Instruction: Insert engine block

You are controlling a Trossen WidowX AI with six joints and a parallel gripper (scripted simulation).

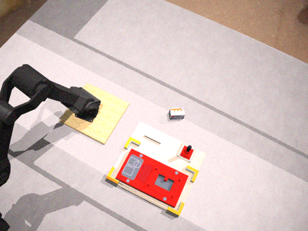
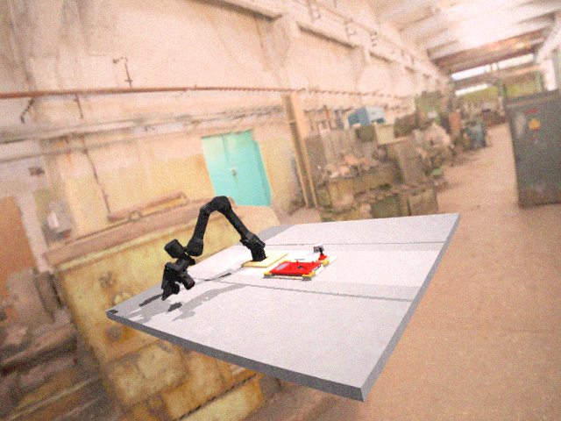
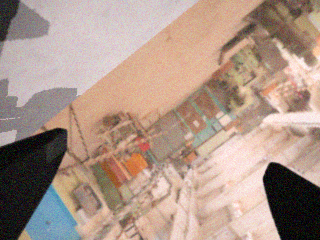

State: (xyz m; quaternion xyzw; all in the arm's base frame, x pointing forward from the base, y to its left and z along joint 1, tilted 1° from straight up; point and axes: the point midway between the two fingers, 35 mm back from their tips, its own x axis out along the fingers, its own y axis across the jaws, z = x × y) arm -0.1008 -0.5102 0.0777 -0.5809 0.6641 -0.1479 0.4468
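The engine block lies 38 cm ahead of my gripper tip, 65 cm to the left of it and 7 cm below it.
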